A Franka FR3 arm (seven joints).
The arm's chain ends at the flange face. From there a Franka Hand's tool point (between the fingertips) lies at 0.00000 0.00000 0.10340 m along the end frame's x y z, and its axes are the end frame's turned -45 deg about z.
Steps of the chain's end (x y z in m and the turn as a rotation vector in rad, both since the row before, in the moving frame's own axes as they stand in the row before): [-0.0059 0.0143 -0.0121 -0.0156 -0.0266 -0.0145]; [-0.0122 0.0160 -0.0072 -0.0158 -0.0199 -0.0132]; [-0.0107 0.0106 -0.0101 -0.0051 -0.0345 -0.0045]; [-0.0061 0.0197 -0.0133 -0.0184 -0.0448 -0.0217]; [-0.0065 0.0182 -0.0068 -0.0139 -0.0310 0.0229]
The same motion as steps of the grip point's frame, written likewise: [-0.0174 0.0052 -0.0121 0.0078 -0.0298 -0.0145]; [-0.0226 0.0024 -0.0072 0.0029 -0.0252 -0.0132]; [-0.0180 -0.0022 -0.0102 0.0208 -0.0280 -0.0045]; [-0.0229 0.0077 -0.0134 0.0187 -0.0447 -0.0217]; [-0.0207 0.0070 -0.0069 0.0121 -0.0317 0.0229]
